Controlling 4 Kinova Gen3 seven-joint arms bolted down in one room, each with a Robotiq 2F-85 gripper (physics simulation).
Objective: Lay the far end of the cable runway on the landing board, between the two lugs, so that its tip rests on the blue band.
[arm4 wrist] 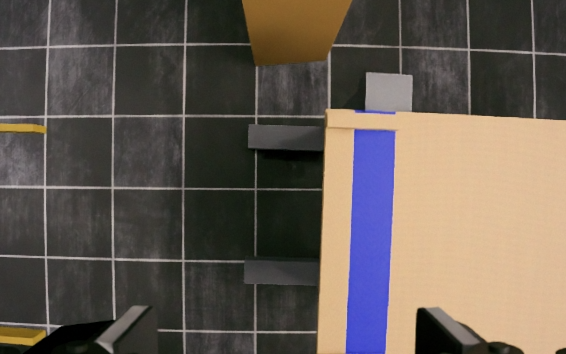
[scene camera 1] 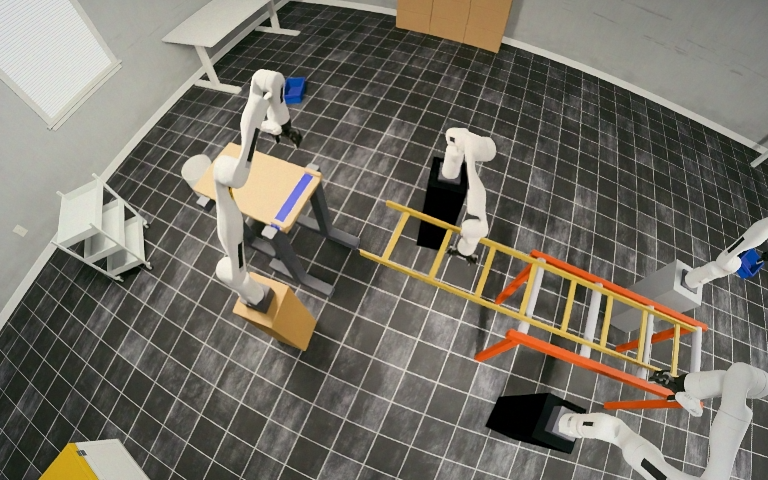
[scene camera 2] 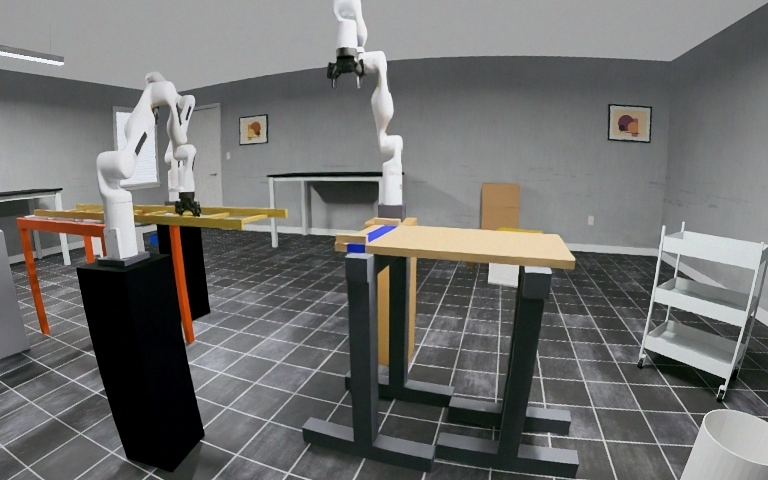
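Note:
The yellow cable runway (arm4 wrist: pixel 22 128) (scene camera 1: pixel 461 292) (scene camera 2: pixel 271 213) lies across the orange trestle frame; its far end is in the air, short of the landing board (arm4 wrist: pixel 475 225) (scene camera 1: pixel 263 181) (scene camera 2: pixel 470 240). The blue band (arm4 wrist: pixel 372 225) (scene camera 1: pixel 294 198) (scene camera 2: pixel 380 232) runs across the board's near edge. One lug (arm4 wrist: pixel 340 120) shows at the band's end. Arm4's gripper (arm4 wrist: pixel 287 327) is open and empty above board height. In scene camera 1, the left arm's gripper (scene camera 1: pixel 289 135) is beyond the board, the middle arm's gripper (scene camera 1: pixel 463 255) is at the runway, and the lower right arm's gripper (scene camera 1: pixel 667 379) is by its near end.
The orange trestle (scene camera 1: pixel 589 358) (scene camera 2: pixel 182 283) has white rollers. A wooden pedestal (scene camera 1: pixel 294 319) stands beside the board, a black pedestal (scene camera 1: pixel 438 209) (scene camera 2: pixel 138 350) beside the runway. A white cart (scene camera 1: pixel 79 212) (scene camera 2: pixel 702 300) and a white bin (scene camera 1: pixel 195 168) (scene camera 2: pixel 730 447) stand behind the board.

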